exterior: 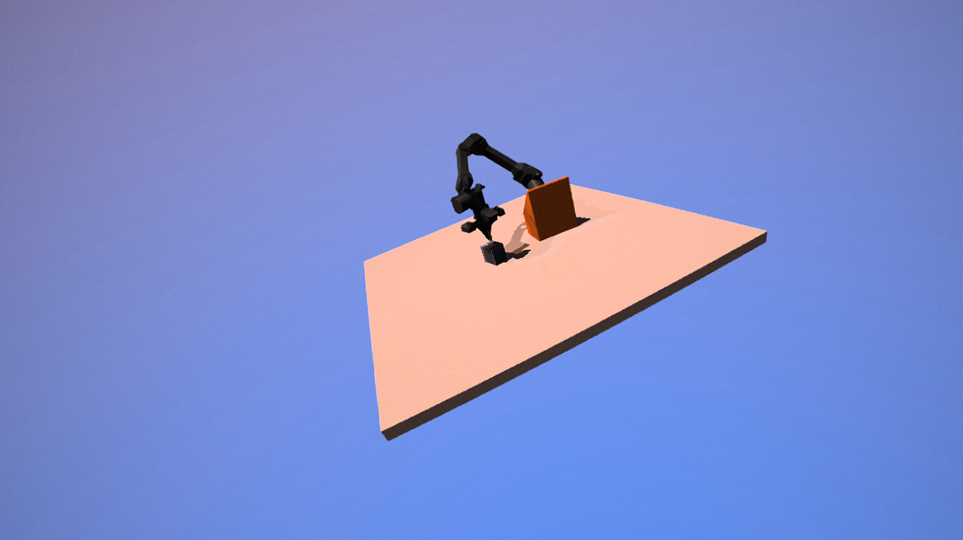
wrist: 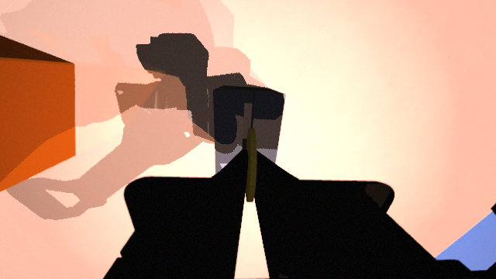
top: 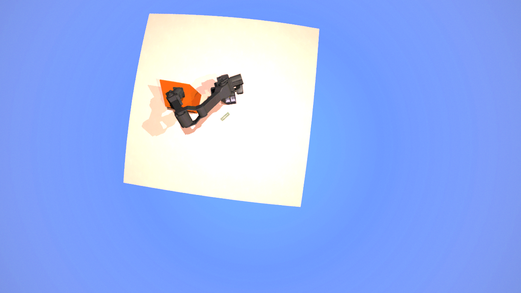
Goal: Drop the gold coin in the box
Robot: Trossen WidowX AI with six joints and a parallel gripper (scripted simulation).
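Now: the gold coin 1 cm above my gripper tip.
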